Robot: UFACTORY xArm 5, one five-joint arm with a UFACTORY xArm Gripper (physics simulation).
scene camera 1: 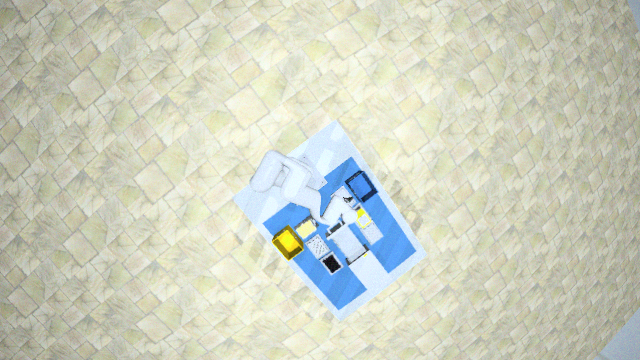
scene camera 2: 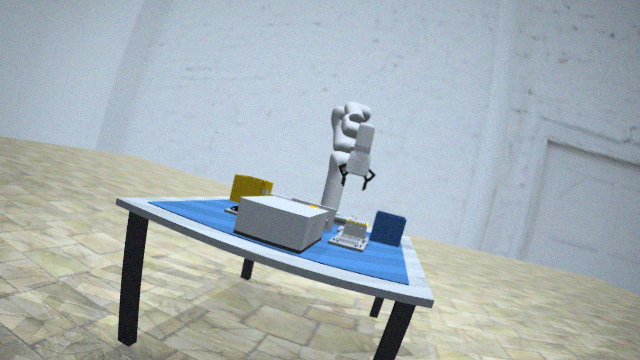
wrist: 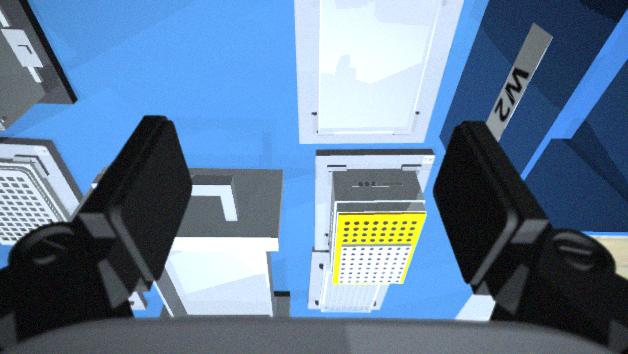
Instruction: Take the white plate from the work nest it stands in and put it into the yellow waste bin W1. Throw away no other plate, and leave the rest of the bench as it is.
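Frame: origin at the arm's base, x ahead, y left, z up, level; millimetres.
Where they show: gripper, fingertip midpoint: [scene camera 2: 352,188] [wrist: 314,155].
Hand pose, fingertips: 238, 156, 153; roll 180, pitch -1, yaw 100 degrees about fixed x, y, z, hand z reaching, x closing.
Observation:
After its pixels a point has its place, as x, y, z.
A white plate with square wells [wrist: 22,205] {494, -104, -11} [scene camera 1: 317,246] {495, -115, -13} sits in a pale nest at the left of the wrist view. A clear or pale gridded plate [wrist: 350,298] {636, 293, -11} [scene camera 1: 371,232] {607, 286, -14} sits in another nest behind a tip box. A flat pale nest [wrist: 307,75] {298, 165, -24} stands at the top of the wrist view; I cannot tell whether its bright white middle is a plate. The yellow bin W1 [scene camera 1: 287,242] {366, -294, -33} [scene camera 2: 250,188] {433, -235, 42} stands at the mat's edge and does not show in the wrist view. My gripper [wrist: 314,155] {238, 156, 153} [scene camera 2: 354,186] {238, 156, 153} is open and empty, high above the bench.
A grey tip box with a yellow and white rack [wrist: 377,245] {433, 261, 39} [scene camera 2: 355,229] {513, 277, 12} stands in its nest. The blue bin W2 [wrist: 505,65] {245, 292, 19} [scene camera 1: 361,186] {262, 376, -32} [scene camera 2: 388,228] {333, 374, 31} stands beside that row. A large grey-white device [scene camera 2: 280,220] {1006, 188, 37} [scene camera 1: 350,243] {603, 108, -18} stands between the rows. A black plate [scene camera 1: 331,263] {669, -89, -13} sits near W1's row.

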